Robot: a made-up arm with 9 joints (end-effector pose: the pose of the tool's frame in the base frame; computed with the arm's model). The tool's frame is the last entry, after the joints. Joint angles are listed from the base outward.
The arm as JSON. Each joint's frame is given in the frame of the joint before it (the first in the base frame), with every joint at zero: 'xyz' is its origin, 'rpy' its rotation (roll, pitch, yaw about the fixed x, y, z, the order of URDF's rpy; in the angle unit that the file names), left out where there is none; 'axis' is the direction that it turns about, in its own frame. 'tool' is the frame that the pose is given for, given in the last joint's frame.
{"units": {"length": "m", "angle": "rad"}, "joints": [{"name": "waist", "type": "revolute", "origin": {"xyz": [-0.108, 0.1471, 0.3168]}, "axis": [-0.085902, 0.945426, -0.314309]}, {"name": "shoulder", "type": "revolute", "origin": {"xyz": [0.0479, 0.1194, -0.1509]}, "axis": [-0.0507, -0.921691, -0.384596]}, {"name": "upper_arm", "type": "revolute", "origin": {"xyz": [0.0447, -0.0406, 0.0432]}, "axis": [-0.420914, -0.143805, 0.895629]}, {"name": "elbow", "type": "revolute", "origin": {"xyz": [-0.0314, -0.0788, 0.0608]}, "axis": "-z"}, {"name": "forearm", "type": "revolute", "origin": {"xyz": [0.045, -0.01, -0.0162]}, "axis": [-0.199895, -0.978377, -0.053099]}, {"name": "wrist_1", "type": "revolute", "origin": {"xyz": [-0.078, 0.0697, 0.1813]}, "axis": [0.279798, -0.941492, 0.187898]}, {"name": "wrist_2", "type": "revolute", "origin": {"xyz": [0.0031, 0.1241, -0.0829]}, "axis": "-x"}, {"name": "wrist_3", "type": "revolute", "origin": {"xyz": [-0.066, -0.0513, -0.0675]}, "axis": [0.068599, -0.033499, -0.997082]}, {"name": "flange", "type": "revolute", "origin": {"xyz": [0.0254, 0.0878, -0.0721]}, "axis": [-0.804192, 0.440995, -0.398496]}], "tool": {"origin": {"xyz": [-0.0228, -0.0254, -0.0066], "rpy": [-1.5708, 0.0, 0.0]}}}
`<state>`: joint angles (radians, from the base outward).
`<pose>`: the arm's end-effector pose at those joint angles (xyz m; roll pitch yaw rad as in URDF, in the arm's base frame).
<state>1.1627 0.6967 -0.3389 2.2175 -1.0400 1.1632 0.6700 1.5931 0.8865</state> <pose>-0.3372 0.0786 0.4469 -1.6995 0.5048 1.3141</pose>
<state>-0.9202 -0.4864 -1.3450 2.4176 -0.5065 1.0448 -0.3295 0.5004 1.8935</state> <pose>-0.1250 -0.0886 0.2216 -3.0840 0.1895 1.9216</pose>
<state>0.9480 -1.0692 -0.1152 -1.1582 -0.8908 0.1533 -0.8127 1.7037 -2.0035</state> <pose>-0.0212 0.1956 0.3324 -2.6612 1.0873 -2.1260</pose>
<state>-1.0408 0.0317 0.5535 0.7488 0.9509 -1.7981 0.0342 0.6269 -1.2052</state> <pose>0.0467 0.3679 0.0525 -0.1619 -0.7636 -1.4645</pose>
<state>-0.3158 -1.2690 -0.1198 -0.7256 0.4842 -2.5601 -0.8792 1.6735 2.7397</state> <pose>-0.0475 0.0089 0.5488 -1.2356 -0.4842 0.9307</pose>
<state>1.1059 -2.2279 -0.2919 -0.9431 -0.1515 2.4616 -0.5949 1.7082 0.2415</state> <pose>0.0385 0.3524 -0.2399 -2.8374 0.1113 1.9439</pose>
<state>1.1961 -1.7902 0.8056 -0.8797 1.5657 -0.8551 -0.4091 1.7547 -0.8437</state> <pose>-0.3472 0.2061 0.3142 2.8636 0.8119 2.9604</pose>
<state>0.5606 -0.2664 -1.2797 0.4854 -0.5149 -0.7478 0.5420 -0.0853 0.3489</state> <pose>0.1123 0.2120 0.3609 2.1111 0.6450 2.7759</pose>
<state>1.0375 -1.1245 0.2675 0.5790 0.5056 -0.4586 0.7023 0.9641 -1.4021</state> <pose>-0.1803 0.1798 0.1662 -1.6096 0.7798 0.0826</pose>
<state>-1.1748 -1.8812 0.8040 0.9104 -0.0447 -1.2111 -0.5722 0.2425 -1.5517</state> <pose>-0.1951 0.3639 0.3561 -1.2165 0.2364 0.0697</pose>
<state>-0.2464 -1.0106 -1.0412 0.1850 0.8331 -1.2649 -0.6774 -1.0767 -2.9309</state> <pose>-0.0050 0.6347 0.1995 1.2678 -0.0890 -1.2944</pose>
